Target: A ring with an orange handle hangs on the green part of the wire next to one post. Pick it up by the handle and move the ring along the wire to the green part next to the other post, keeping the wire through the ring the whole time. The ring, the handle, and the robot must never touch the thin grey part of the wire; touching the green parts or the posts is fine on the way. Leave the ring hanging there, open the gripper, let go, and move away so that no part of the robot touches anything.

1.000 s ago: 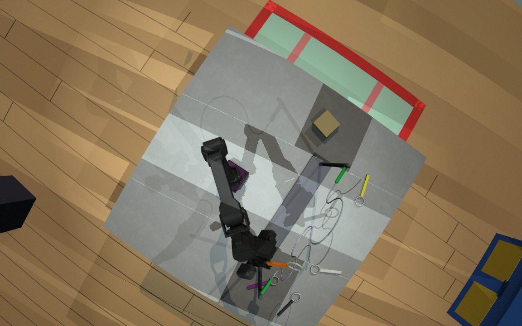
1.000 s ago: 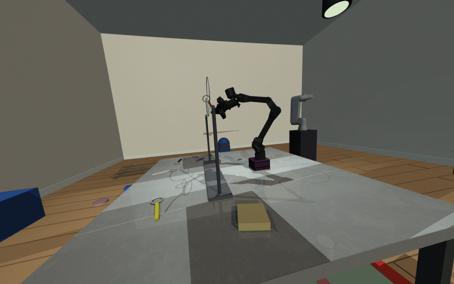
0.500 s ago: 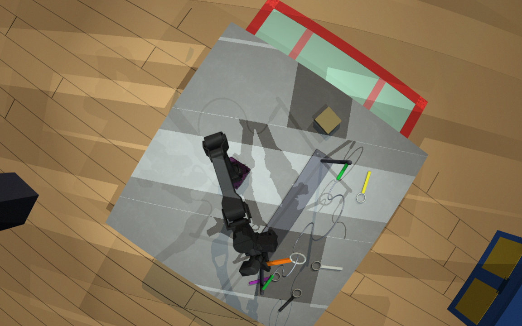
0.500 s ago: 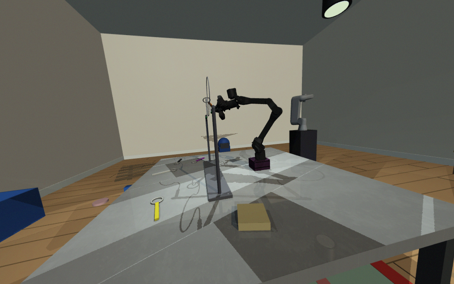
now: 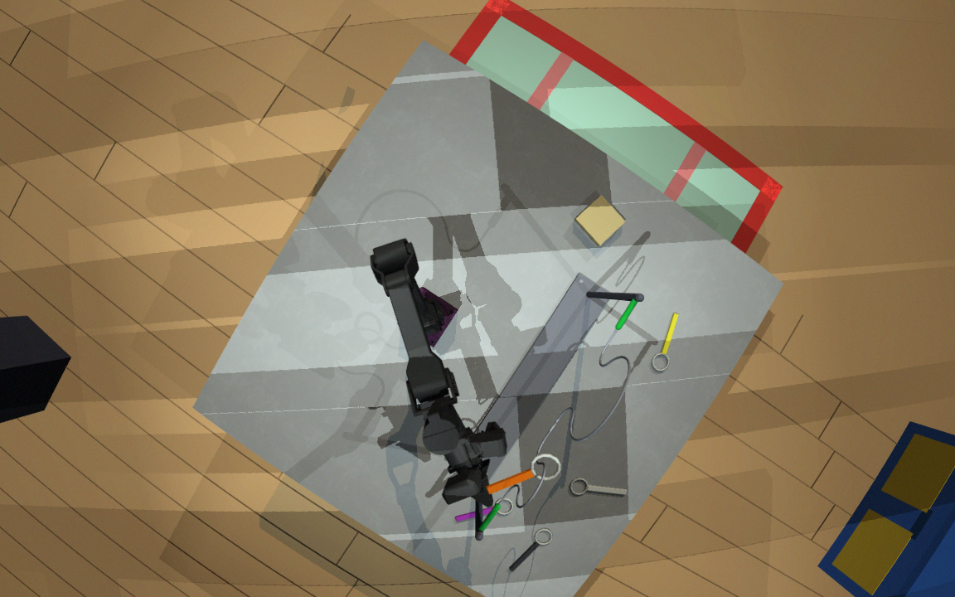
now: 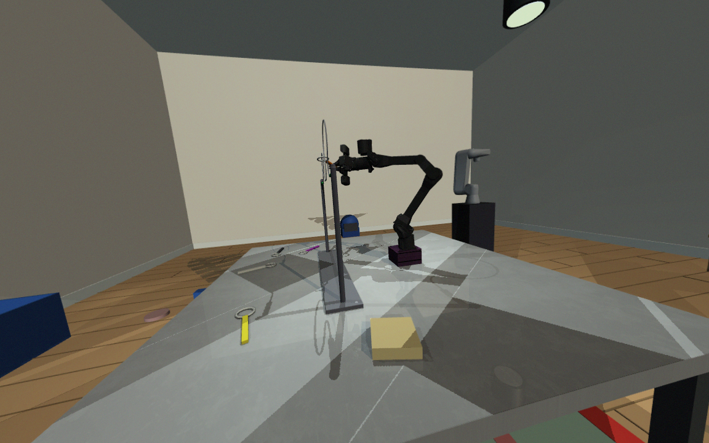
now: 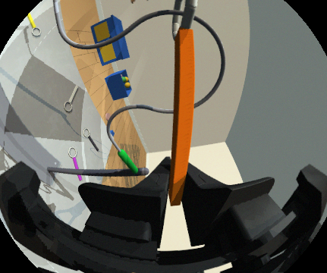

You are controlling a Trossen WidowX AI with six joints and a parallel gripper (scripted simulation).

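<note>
Now: the ring with orange handle 10 mm ahead of my gripper tip, 80 mm to the left of it and 10 mm above it. Round my gripper tip: yellow-handled ring: 290 mm ahead, 480 mm to the left, 460 mm below; purple-handled ring: 160 mm ahead, 200 mm to the right, 460 mm below; tan block: 80 mm behind, 660 mm to the left, 460 mm below.
</note>
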